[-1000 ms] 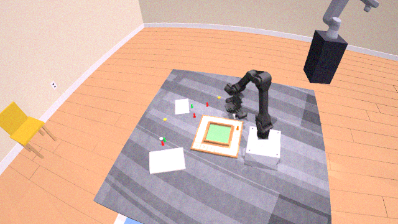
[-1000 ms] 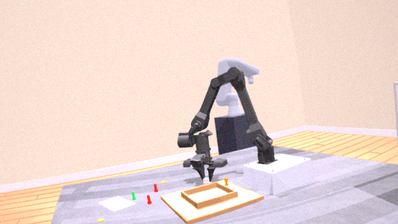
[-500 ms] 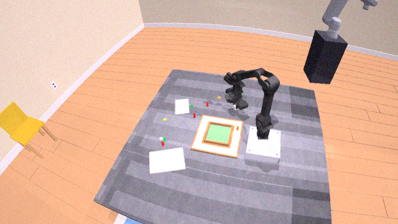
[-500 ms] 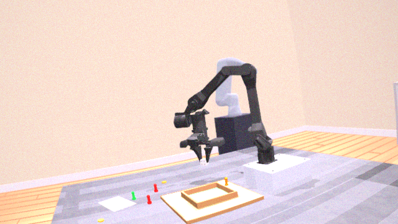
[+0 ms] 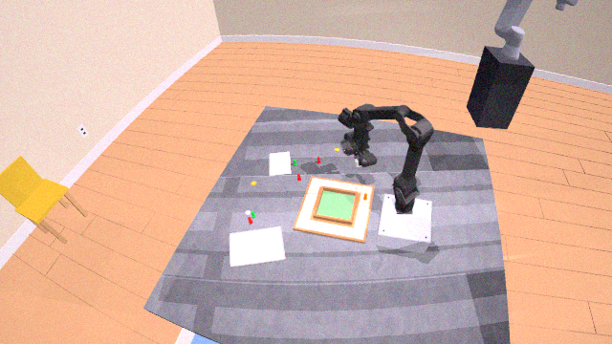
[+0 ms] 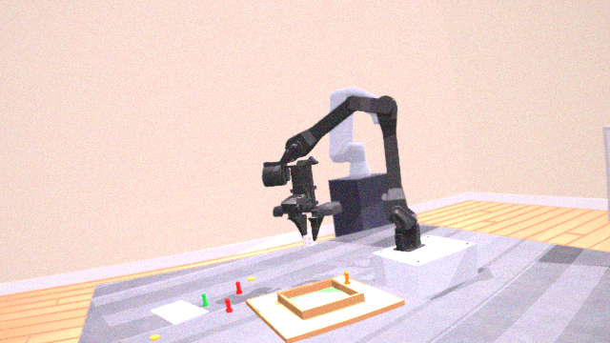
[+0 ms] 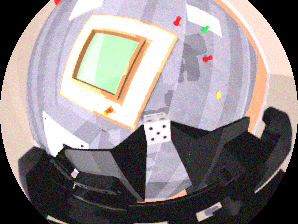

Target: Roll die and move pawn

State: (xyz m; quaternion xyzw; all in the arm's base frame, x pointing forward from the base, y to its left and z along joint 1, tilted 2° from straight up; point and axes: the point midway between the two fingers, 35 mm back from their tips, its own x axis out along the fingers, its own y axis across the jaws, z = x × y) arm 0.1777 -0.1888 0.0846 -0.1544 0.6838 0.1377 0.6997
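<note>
The orange pawn is 100 mm to the left of my gripper tip, 100 mm below it and 40 mm behind it. Also, from my gripper tip: green dice tray: 140 mm to the left, 120 mm below, 90 mm ahead; white die: right at my gripper tip.
</note>
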